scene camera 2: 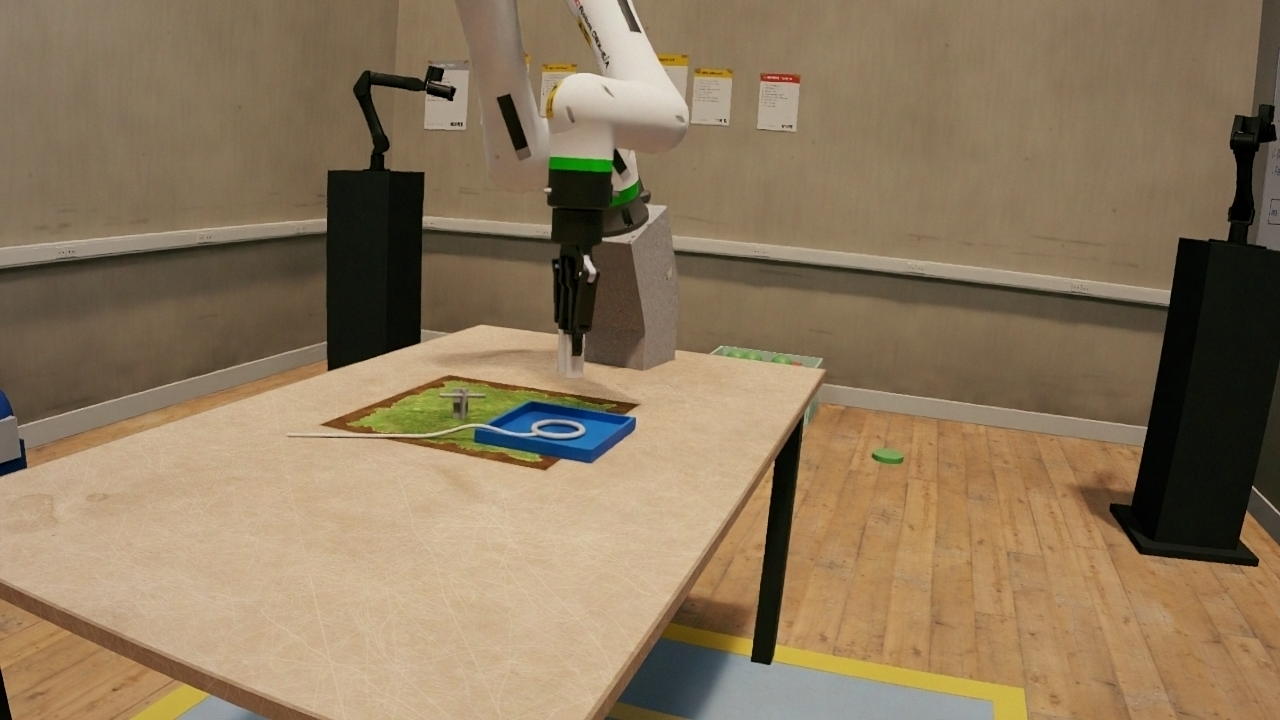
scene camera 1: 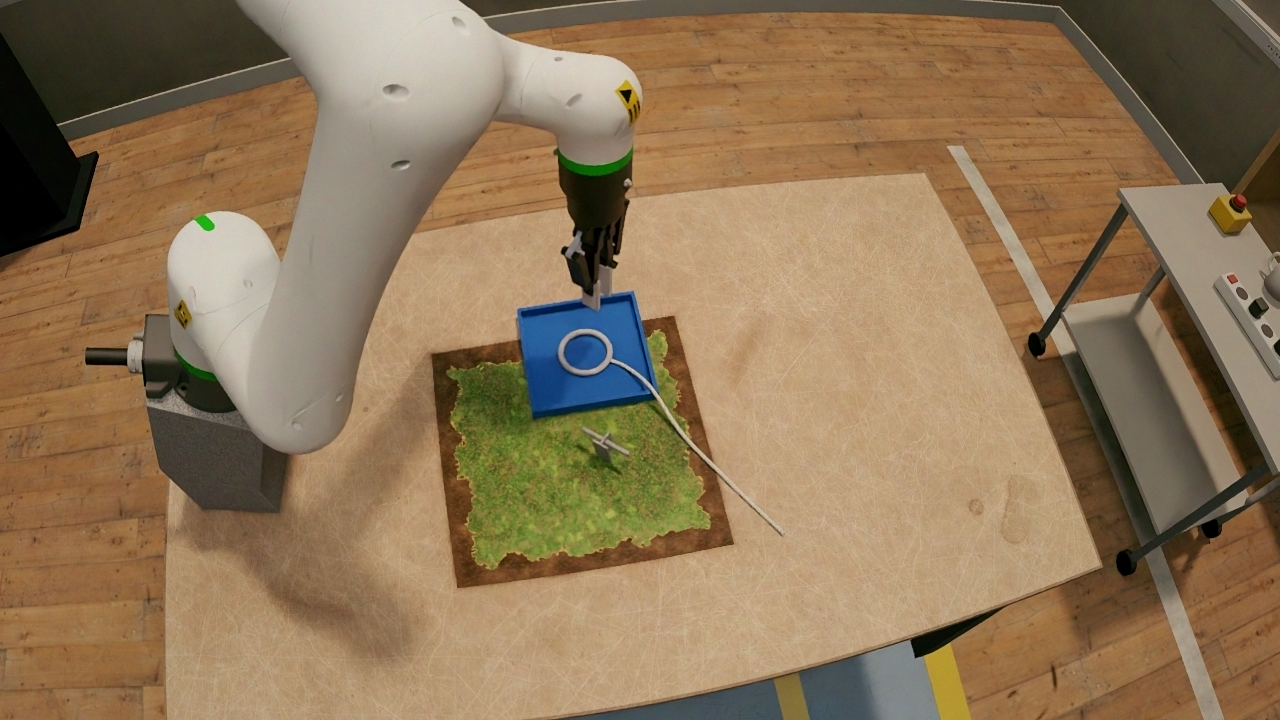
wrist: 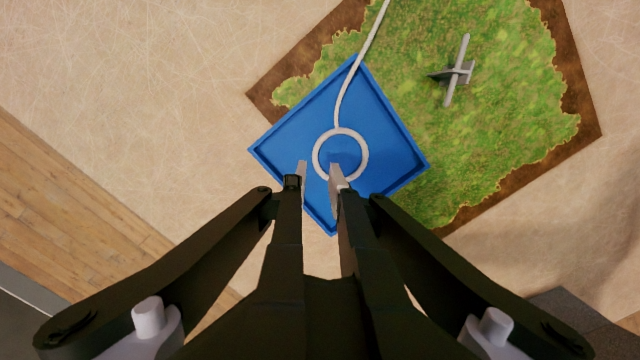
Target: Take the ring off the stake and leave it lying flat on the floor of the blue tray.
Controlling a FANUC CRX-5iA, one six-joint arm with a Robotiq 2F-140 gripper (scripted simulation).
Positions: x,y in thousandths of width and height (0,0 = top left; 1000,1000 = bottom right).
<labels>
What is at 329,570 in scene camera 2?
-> A mat.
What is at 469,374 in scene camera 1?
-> My gripper.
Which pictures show the blue tray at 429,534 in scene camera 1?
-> Scene camera 2, scene camera 1 and the wrist view: all of them.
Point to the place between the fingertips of my gripper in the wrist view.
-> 496,485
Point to a mat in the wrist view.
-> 824,301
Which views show my gripper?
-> Scene camera 2, scene camera 1 and the wrist view: all of them.
</labels>
